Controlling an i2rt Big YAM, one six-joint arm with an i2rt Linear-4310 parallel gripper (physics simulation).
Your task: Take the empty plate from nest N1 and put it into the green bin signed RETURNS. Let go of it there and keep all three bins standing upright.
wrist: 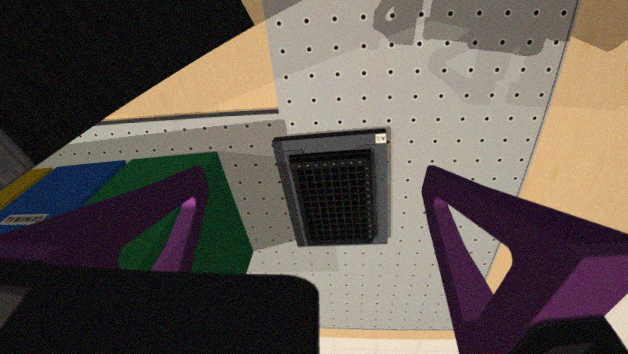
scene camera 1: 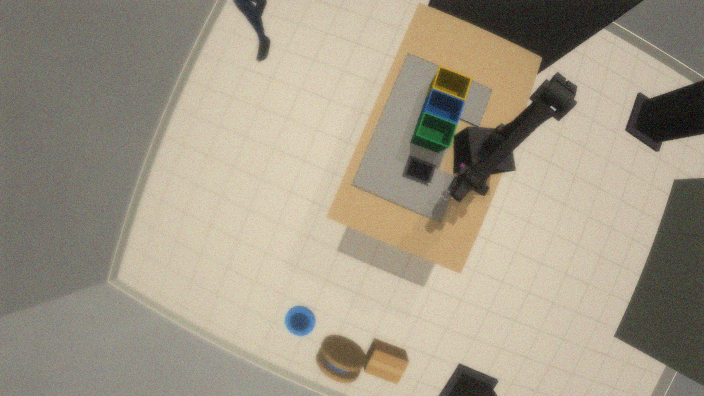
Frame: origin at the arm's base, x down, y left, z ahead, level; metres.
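Where they show: gripper, fingertip midpoint: [wrist: 315, 178] [scene camera 1: 455, 179]; arm's base, origin of the base link: [scene camera 1: 490, 148].
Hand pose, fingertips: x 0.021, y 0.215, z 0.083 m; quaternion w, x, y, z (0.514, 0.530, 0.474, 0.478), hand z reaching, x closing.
Observation:
Each offset is from my fingertips to the top centre of the thing. "pt": to the spot under its first point. Level surfaces: height alone.
The black empty plate {dx +0.161, dy +0.005, dz +0.152 m} [scene camera 1: 421, 169] [wrist: 336, 200], a grid of small wells, sits in the dark grey nest {pt dx +0.175, dy +0.059, dz +0.152 m} [wrist: 382, 200], which has a small white tag at one corner. The green bin {dx +0.007, dy -0.183, dz +0.191 m} [scene camera 1: 434, 131] [wrist: 225, 212] stands upright beside the nest, with a gap between them; its sign does not show in the wrist view. My gripper [scene camera 1: 457, 180] [wrist: 315, 178] is open and empty. In the wrist view its purple fingers stand wide apart, above and to either side of the nest, and the left finger covers part of the green bin.
The blue bin {dx +0.007, dy -0.314, dz +0.207 m} [scene camera 1: 444, 105] [wrist: 75, 187], with a GENERAL label, and the yellow bin {dx +0.007, dy -0.444, dz +0.223 m} [scene camera 1: 452, 83] [wrist: 22, 185] stand upright in a row beyond the green bin. All are on the grey perforated board {dx +0.187 m} [scene camera 1: 382, 150] [wrist: 350, 85] on the wooden table {dx +0.200 m} [scene camera 1: 400, 235]. A person's leg [scene camera 1: 260, 35] shows beyond the table.

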